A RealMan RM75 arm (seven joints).
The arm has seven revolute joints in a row. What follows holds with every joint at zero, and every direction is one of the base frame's.
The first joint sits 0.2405 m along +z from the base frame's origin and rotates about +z.
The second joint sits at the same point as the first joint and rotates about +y.
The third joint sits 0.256 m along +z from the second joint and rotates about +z.
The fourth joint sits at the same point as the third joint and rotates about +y.
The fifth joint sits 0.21 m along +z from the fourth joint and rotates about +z.
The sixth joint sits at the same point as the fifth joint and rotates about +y.
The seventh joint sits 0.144 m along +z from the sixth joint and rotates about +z.
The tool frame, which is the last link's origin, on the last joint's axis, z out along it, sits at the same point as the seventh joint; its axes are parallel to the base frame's.
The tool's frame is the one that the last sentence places.
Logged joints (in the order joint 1, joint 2, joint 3, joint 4, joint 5, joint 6, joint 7), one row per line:
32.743, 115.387, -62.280, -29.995, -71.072, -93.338, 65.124
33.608, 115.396, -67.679, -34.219, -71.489, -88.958, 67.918
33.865, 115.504, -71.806, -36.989, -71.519, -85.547, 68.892
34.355, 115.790, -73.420, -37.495, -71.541, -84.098, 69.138
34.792, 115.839, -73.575, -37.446, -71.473, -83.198, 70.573
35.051, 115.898, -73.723, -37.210, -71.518, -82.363, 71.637
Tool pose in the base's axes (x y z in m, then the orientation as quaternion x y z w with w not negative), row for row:
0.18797, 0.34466, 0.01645, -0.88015, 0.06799, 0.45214, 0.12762
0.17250, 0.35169, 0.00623, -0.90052, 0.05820, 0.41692, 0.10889
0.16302, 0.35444, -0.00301, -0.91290, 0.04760, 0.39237, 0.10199
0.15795, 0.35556, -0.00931, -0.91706, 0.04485, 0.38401, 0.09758
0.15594, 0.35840, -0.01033, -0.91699, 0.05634, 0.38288, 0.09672
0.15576, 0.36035, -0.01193, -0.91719, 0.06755, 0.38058, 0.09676
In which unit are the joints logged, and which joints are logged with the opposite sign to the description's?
The joints are logged in degrees. Opposite sign: none.
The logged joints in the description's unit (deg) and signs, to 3 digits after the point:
32.743, 115.387, -62.280, -29.995, -71.072, -93.338, 65.124
33.608, 115.396, -67.679, -34.219, -71.489, -88.958, 67.918
33.865, 115.504, -71.806, -36.989, -71.519, -85.547, 68.892
34.355, 115.790, -73.420, -37.495, -71.541, -84.098, 69.138
34.792, 115.839, -73.575, -37.446, -71.473, -83.198, 70.573
35.051, 115.898, -73.723, -37.210, -71.518, -82.363, 71.637

